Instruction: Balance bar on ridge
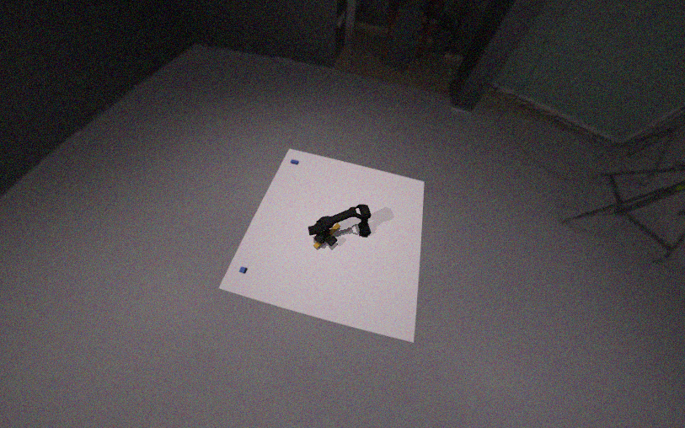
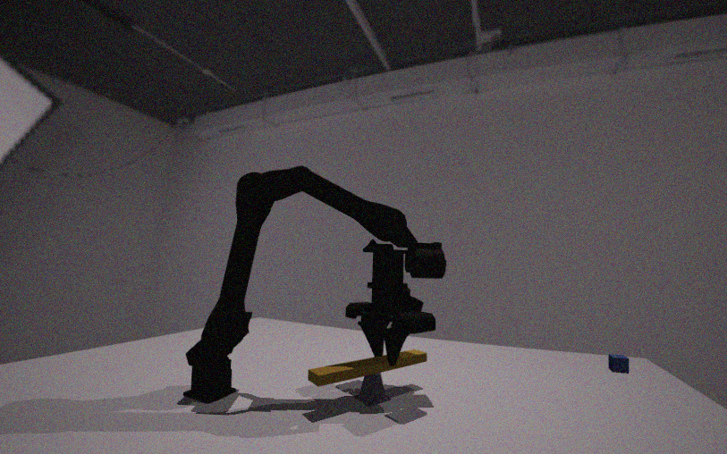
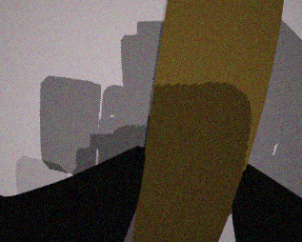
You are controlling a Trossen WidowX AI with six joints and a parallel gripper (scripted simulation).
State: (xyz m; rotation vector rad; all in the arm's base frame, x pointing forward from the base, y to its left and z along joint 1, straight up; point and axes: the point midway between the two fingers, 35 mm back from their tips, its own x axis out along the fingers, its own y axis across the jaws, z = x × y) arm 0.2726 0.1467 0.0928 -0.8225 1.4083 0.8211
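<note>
Now: the yellow bar 2 cm to the right of my gripper tip and 1 cm behind it.
</note>
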